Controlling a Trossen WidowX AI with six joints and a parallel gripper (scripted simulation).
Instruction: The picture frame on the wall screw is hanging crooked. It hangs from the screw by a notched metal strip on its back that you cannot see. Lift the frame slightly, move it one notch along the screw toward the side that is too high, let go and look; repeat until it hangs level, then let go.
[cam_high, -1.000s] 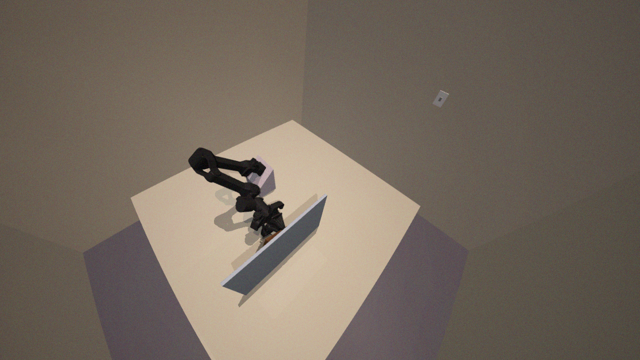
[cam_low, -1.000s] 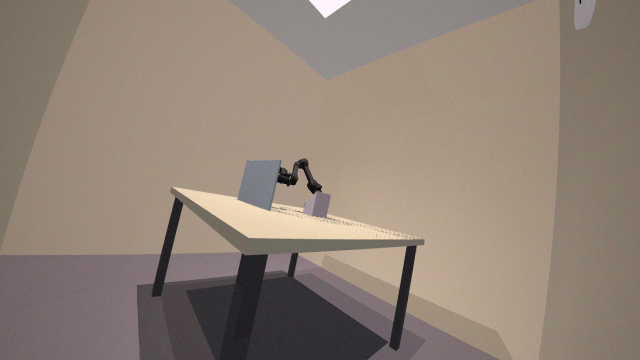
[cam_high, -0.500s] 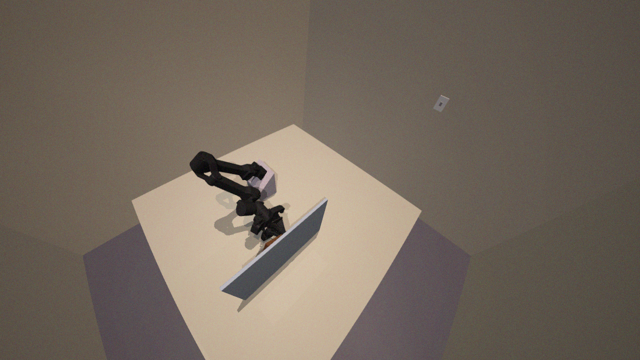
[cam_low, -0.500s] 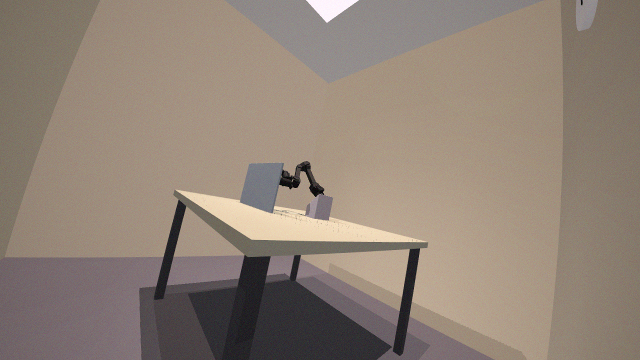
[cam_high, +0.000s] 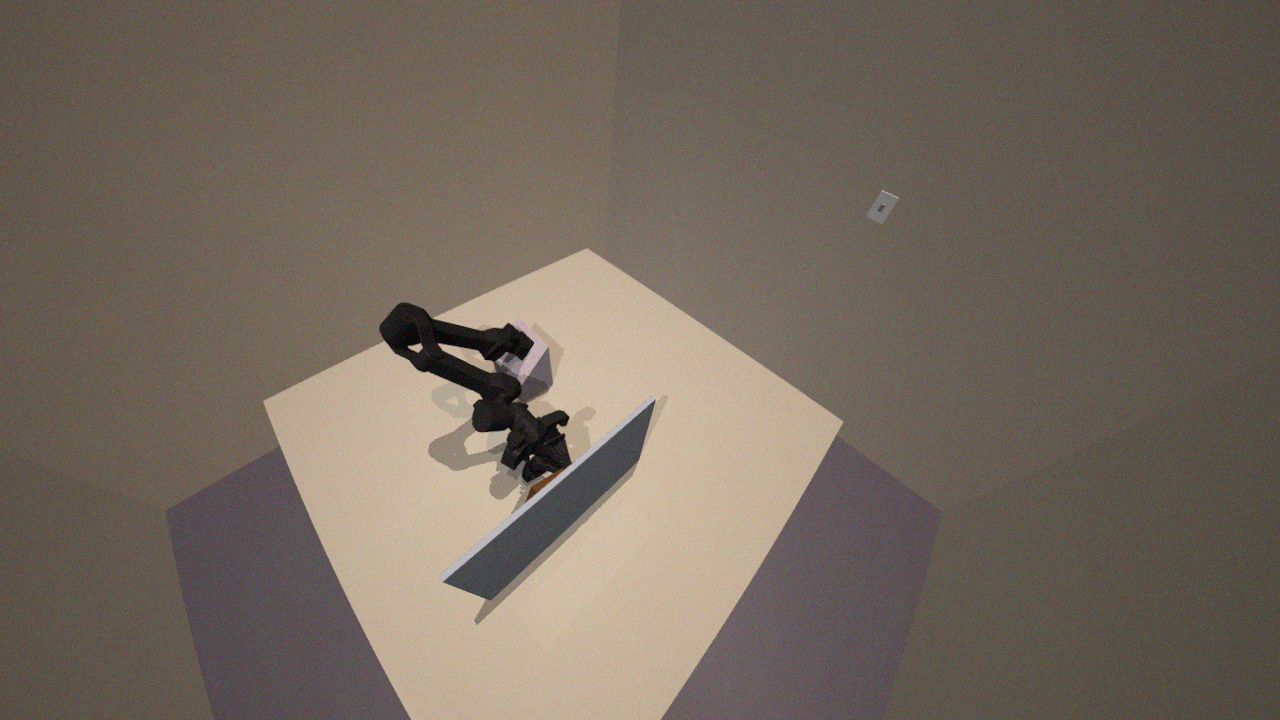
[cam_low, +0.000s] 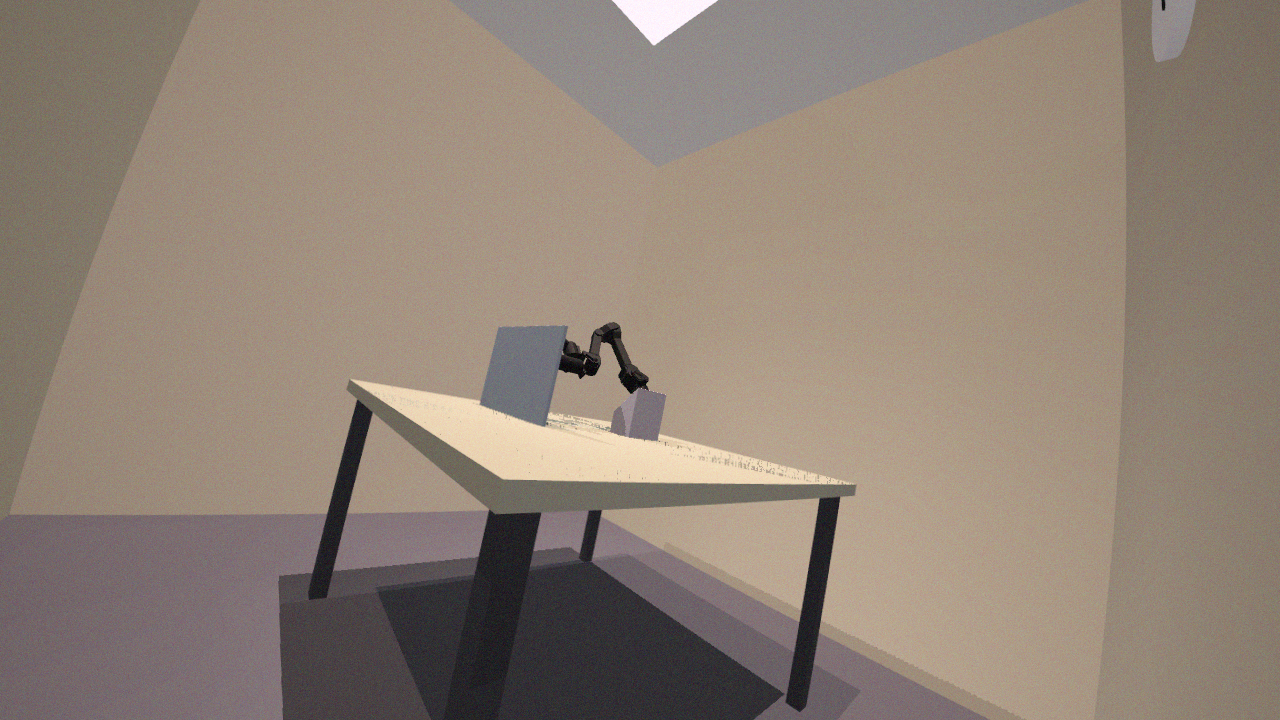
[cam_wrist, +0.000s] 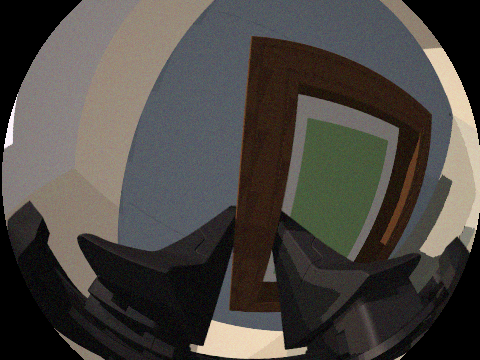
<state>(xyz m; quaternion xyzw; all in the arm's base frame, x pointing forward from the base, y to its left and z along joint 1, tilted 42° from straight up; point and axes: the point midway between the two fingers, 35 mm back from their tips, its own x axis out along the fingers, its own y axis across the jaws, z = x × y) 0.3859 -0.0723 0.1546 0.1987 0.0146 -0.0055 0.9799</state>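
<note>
Now: gripper tip 5 cm above the picture frame and 2 cm to the left of it. Round my gripper tip: wall panel 6 cm below, 2 cm to the right, 2 cm ahead.
</note>
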